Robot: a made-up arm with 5 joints.
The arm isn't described. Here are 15 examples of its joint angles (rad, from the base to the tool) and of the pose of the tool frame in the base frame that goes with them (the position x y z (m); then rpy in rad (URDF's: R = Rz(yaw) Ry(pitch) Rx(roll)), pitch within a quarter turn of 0, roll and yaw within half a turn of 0).
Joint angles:
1: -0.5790 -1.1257 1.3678 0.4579 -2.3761
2: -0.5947 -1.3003 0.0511 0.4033 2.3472
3: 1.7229 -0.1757 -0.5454 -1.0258 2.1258
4: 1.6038 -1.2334 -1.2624 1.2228 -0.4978
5: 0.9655 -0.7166 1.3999 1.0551 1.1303
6: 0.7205 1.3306 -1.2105 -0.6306 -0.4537
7: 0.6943 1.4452 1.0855 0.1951 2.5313
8: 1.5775 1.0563 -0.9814 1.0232 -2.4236
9: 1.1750 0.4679 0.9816 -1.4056 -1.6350
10: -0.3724 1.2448 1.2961 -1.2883 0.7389
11: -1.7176 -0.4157 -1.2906 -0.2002 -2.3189
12: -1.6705 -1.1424 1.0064 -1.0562 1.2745
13: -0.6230 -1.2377 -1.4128 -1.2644 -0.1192
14: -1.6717 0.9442 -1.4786 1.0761 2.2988
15: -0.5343 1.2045 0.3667 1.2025 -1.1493
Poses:
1: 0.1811 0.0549 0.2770 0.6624 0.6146 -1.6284
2: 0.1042 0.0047 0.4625 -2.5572 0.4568 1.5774
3: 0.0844 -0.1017 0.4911 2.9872 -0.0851 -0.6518
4: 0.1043 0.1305 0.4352 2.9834 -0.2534 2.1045
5: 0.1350 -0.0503 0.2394 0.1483 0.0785 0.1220
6: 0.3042 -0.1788 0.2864 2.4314 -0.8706 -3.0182
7: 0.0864 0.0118 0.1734 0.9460 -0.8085 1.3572
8: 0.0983 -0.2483 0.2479 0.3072 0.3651 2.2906
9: 0.1589 -0.1407 0.2310 1.5266 0.1128 -2.7508
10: 0.1395 0.0169 0.1658 -0.2067 -0.2436 1.0880
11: 0.1020 -0.0270 0.5212 -2.9024 -0.2378 0.9149
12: 0.0902 0.0782 0.3962 -2.7834 -0.1253 -2.7196
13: -0.0559 -0.1101 0.3374 -0.1695 0.7832 0.3850
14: 0.0731 0.2462 0.3409 -0.9125 0.5684 -2.6462
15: 0.1626 0.0388 0.1541 -1.1784 0.3468 -0.8968
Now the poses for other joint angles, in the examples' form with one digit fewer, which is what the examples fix.
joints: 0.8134 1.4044 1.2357 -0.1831 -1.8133
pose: 0.088 0.013 0.176 -0.865 -0.224 -2.571
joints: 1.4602 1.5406 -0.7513 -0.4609 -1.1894
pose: 0.127 -0.242 0.160 1.225 -0.314 -2.920
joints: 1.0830 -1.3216 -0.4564 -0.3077 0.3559
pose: 0.048 0.098 0.468 2.972 0.489 1.709
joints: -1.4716 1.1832 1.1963 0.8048 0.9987
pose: 0.097 -0.010 0.208 1.623 0.620 3.073
